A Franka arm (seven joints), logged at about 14 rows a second.
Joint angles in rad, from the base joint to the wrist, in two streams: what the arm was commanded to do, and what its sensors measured. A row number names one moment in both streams.
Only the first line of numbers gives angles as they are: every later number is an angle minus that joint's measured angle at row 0.
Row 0, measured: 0.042, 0.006, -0.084, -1.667, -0.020, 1.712, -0.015
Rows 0 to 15, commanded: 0.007, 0.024, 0.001, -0.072, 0.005, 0.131, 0.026; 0.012, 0.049, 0.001, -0.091, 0.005, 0.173, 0.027; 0.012, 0.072, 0.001, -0.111, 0.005, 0.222, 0.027; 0.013, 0.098, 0.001, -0.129, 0.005, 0.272, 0.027; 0.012, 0.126, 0.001, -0.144, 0.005, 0.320, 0.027; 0.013, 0.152, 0.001, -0.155, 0.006, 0.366, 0.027; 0.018, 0.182, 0.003, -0.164, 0.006, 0.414, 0.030; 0.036, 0.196, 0.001, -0.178, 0.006, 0.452, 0.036; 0.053, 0.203, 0.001, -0.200, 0.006, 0.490, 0.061; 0.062, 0.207, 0.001, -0.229, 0.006, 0.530, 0.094; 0.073, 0.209, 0.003, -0.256, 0.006, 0.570, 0.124; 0.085, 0.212, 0.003, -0.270, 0.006, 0.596, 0.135; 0.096, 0.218, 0.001, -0.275, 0.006, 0.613, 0.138; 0.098, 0.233, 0.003, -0.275, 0.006, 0.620, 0.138; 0.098, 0.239, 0.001, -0.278, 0.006, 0.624, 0.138; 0.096, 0.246, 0.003, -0.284, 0.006, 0.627, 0.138
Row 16, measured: 0.096, 0.241, 0.004, -0.260, 0.001, 0.591, 0.125
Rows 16 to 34, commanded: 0.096, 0.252, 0.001, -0.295, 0.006, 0.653, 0.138; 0.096, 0.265, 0.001, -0.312, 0.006, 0.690, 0.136; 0.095, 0.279, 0.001, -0.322, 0.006, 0.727, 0.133; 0.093, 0.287, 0.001, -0.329, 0.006, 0.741, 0.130; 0.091, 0.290, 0.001, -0.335, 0.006, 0.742, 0.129; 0.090, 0.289, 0.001, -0.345, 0.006, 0.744, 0.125; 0.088, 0.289, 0.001, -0.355, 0.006, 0.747, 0.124; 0.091, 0.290, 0.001, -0.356, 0.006, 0.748, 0.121; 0.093, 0.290, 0.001, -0.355, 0.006, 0.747, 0.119; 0.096, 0.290, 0.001, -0.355, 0.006, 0.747, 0.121; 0.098, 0.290, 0.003, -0.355, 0.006, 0.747, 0.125; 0.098, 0.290, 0.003, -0.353, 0.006, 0.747, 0.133; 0.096, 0.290, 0.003, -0.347, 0.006, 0.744, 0.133; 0.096, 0.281, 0.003, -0.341, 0.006, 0.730, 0.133; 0.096, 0.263, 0.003, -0.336, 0.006, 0.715, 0.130; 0.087, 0.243, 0.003, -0.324, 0.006, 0.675, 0.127; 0.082, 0.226, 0.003, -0.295, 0.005, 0.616, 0.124; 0.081, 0.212, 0.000, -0.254, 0.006, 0.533, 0.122; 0.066, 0.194, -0.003, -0.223, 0.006, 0.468, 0.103
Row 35, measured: 0.091, 0.253, -0.005, -0.279, 0.001, 0.602, 0.126
